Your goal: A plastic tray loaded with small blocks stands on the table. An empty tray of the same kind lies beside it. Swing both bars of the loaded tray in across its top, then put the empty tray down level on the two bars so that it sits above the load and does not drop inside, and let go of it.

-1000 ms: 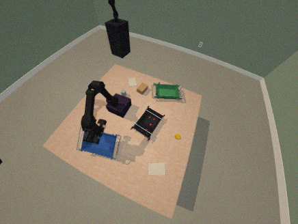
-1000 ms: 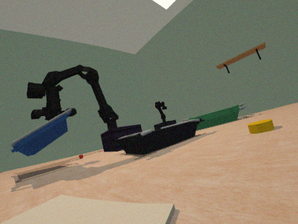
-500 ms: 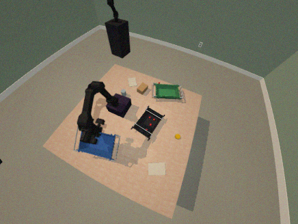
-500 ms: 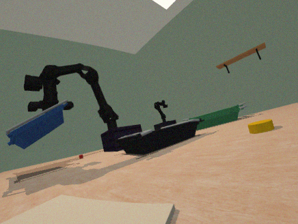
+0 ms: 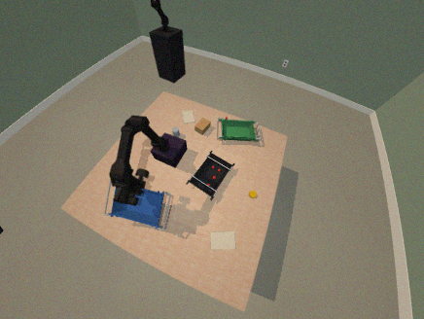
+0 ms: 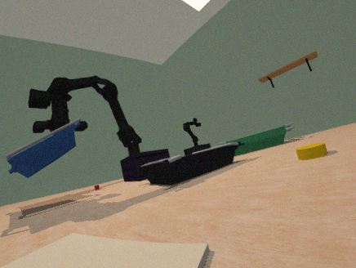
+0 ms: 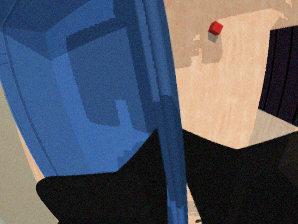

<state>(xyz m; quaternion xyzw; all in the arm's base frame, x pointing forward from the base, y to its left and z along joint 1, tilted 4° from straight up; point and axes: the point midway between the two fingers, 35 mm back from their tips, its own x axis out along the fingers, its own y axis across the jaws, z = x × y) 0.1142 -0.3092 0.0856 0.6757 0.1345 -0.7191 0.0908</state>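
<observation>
My gripper tip is now 20 mm short of the blue tray, 80 mm to the left of it and 10 mm above it. The rest, counted from my gripper tip: yellow disc: 580 mm ahead, 370 mm to the left, 170 mm below; tan box: 20 mm behind, 690 mm to the left, 150 mm below.
</observation>
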